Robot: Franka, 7 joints.
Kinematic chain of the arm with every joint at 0, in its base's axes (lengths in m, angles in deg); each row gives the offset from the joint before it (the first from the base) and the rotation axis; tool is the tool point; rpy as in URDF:
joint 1: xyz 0 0 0.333 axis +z
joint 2: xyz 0 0 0 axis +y
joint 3: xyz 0 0 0.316 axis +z
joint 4: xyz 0.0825 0 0 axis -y
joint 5: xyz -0.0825 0 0.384 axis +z
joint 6: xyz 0 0 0 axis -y
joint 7: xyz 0.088 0 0 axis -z
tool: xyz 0 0 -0.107 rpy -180 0 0
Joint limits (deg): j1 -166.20..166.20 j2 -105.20..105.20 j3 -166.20..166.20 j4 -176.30..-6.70 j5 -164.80..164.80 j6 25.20..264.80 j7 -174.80..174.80
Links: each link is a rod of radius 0.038 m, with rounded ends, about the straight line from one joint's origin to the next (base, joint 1, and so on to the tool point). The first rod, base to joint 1, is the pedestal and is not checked.
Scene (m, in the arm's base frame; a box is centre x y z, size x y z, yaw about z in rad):
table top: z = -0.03
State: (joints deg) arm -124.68 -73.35 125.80 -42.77 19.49 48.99 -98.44
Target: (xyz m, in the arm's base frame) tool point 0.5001 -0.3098 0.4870
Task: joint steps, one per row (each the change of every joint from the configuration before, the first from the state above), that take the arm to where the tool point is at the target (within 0.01 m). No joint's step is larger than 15 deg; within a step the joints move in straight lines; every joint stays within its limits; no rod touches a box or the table.
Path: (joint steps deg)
1: -13.25 5.98 -8.65 -7.88 -3.14 -1.34 0.00
2: -13.25 5.98 -8.66 -7.87 -3.14 -1.34 0.00
3: -13.25 5.98 -8.65 -7.88 -3.14 -1.34 0.00

